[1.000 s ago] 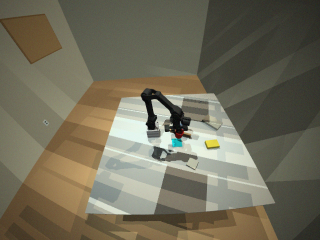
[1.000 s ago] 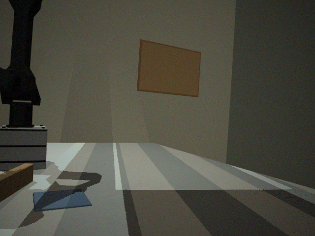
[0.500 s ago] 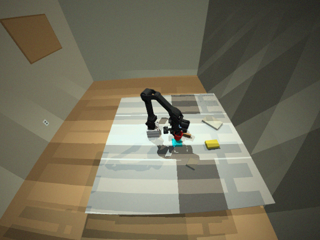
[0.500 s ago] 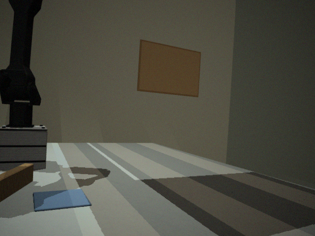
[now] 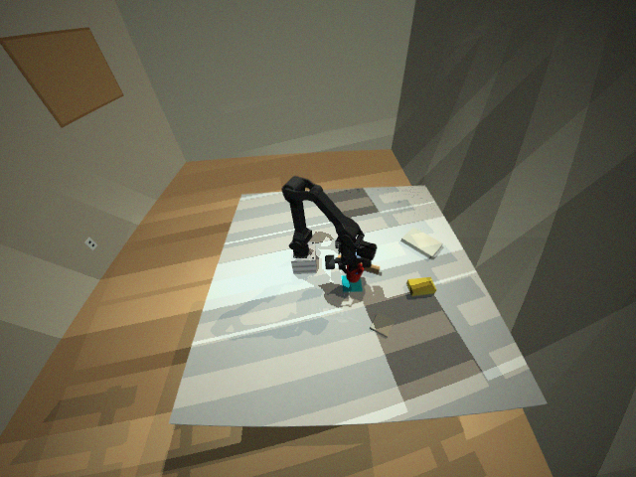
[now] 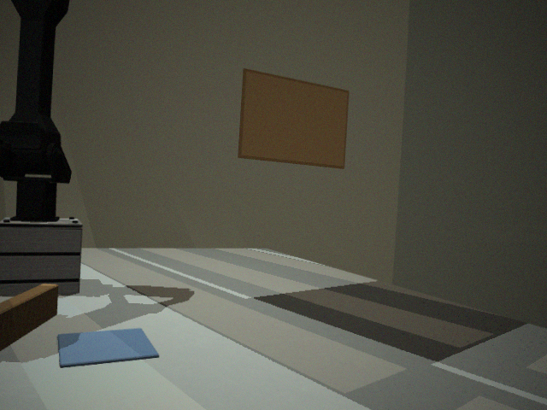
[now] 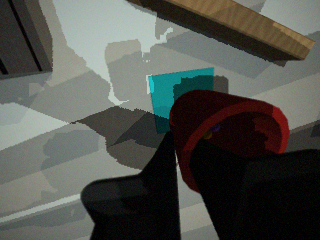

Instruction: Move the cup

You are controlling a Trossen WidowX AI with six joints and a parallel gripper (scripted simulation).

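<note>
My gripper tip is 90 mm above the teal pad and 30 mm short of it. From my gripper tip the other things lie so: wooden block (100 mm to the left, 80 mm below, 60 mm ahead); blue pad (200 mm to the left, 90 mm below, 90 mm ahead); red cup (30 mm ahead).
</note>
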